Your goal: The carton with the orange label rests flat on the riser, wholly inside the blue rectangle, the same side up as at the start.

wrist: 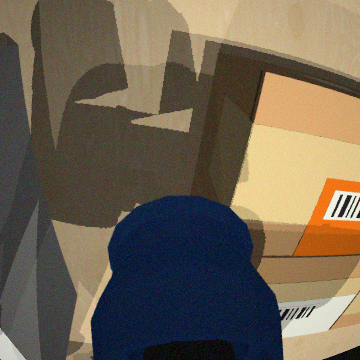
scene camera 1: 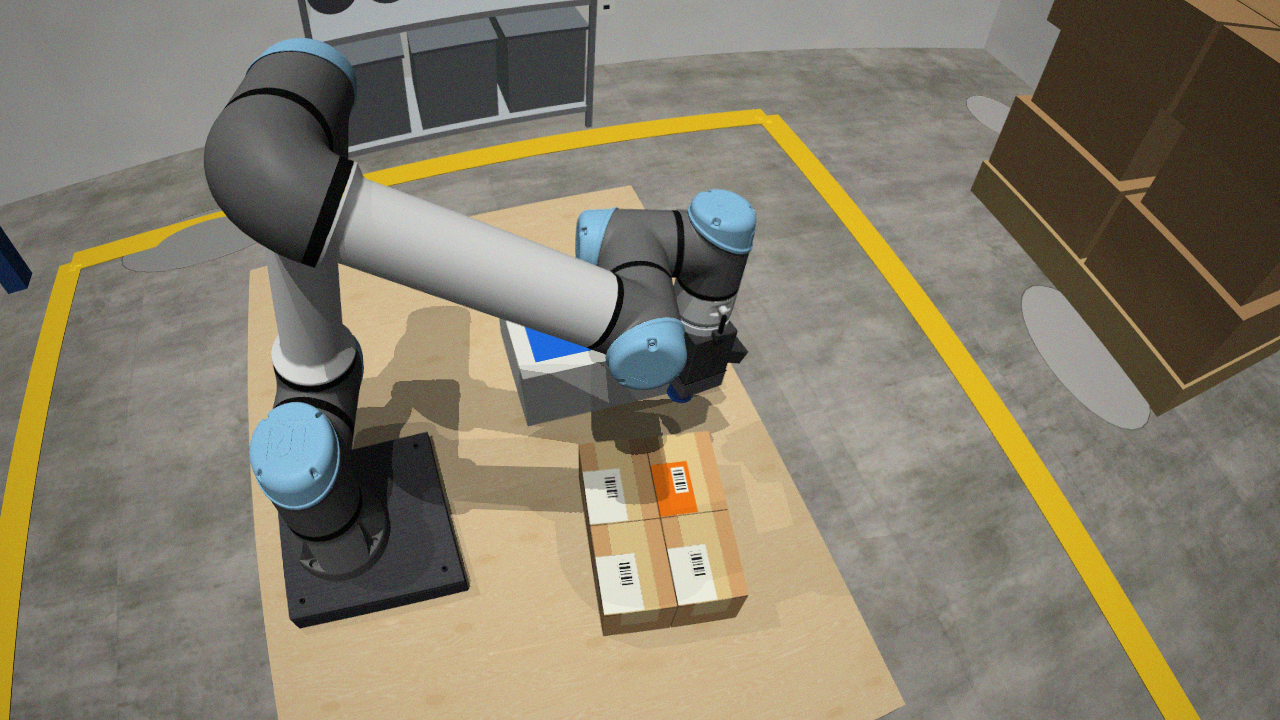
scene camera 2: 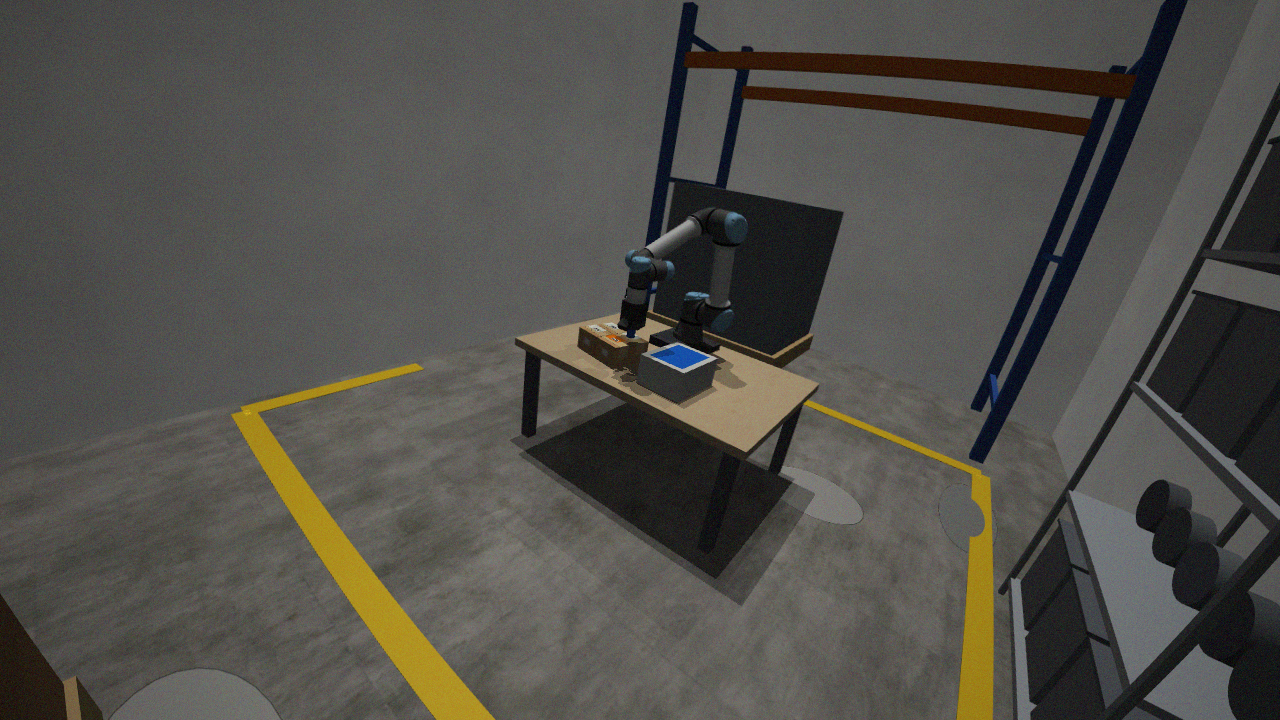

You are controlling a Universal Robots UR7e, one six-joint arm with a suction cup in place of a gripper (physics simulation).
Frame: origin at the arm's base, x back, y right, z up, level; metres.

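Where they show: hand at its tool point: (wrist: 180, 259) (scene camera 2: 630, 336); arm's base at its link origin: (scene camera 1: 340, 533) (scene camera 2: 687, 337).
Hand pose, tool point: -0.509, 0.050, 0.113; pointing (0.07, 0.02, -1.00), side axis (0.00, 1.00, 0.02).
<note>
Things, the pixels of their top centre, and the offset from my tool point, as dx, dy, dz. Level surfaces: height alone.
- carton with the orange label, top centre: (wrist: 349, 188) (scene camera 1: 685, 472) (scene camera 2: 614, 340) +0.033, +0.088, -0.056
- grey riser at its top centre: (scene camera 1: 587, 311) (scene camera 2: 680, 356) +0.039, -0.209, -0.027
- blue rectangle at its top centre: (scene camera 1: 587, 311) (scene camera 2: 680, 356) +0.039, -0.209, -0.027
- wooden table at its surface level: dz -0.147
The carton with the orange label (scene camera 1: 674, 488) (scene camera 2: 615, 338) (wrist: 282, 170) stands label up in a two-by-two block with three white-labelled cartons, at the corner near the riser and away from the arm's base. The grey riser (scene camera 1: 559, 394) (scene camera 2: 673, 380) (wrist: 15, 260) has a white top edge and a blue rectangle (scene camera 1: 553, 345) (scene camera 2: 680, 357); the arm hides part of it in scene camera 1. My gripper (scene camera 1: 680, 394) (scene camera 2: 631, 334) (wrist: 181, 215), a dark blue suction cup, is open with no carton on it. It hangs above and close to the carton's riser side; the exact gap is unclear.
The white-labelled cartons (scene camera 1: 606, 492) (scene camera 1: 622, 582) (scene camera 1: 699, 573) touch in the block. The block and riser stand apart on the wooden table (scene camera 1: 501, 653) (scene camera 2: 760, 402). The arm's black base plate (scene camera 1: 420, 537) is left of the cartons in scene camera 1.
</note>
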